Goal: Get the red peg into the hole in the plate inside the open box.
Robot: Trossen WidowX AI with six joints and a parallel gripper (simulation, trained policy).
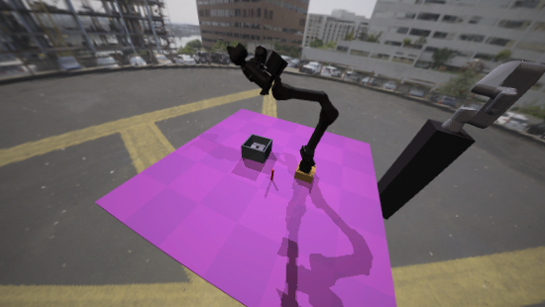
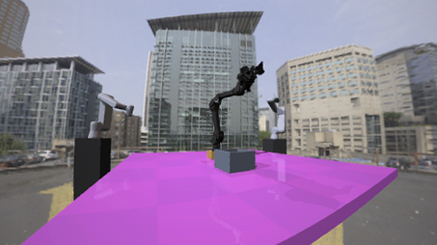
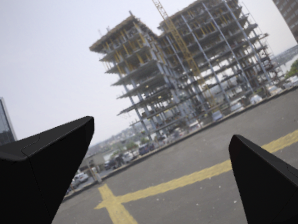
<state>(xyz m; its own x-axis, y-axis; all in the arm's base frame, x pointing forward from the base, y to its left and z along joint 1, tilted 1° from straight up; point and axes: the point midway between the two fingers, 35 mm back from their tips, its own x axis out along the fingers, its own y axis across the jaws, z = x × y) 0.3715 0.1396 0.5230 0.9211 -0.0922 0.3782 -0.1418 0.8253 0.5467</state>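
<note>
Now: gripper tip 25 cm past the red peg, 1 cm to the right of it and 56 cm above it. Round my gripper tip: grey box 5 cm behind, 14 cm to the right, 57 cm below; then plate 5 cm behind, 14 cm to the right, 55 cm below.
</note>
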